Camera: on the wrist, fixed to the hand. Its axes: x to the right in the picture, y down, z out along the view.
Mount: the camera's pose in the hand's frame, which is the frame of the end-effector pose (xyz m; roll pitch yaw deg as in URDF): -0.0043 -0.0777 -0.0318 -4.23 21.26 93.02
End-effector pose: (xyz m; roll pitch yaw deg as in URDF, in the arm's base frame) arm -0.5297 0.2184 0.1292 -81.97 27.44 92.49
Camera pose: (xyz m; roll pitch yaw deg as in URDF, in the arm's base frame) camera -0.4887 0.2498 0.1955 106.72 57.16 -62.53
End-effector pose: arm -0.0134 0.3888 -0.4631 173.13 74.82 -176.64
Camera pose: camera -0.0290 0.3068 -0.4531 98.22 -9.83 120.01
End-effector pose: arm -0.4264 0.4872 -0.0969 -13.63 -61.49 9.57
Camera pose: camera -0.4037 0.4068 -0.1067 -70.96 18.42 69.25
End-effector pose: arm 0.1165 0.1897 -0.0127 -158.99 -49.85 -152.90
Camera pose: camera 0.1860 0.1566 0.0211 -135.50 1.97 115.07
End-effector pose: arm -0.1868 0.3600 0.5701 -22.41 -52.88 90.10
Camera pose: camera -0.1028 0.3574 0.5668 -65.98 27.10 144.31
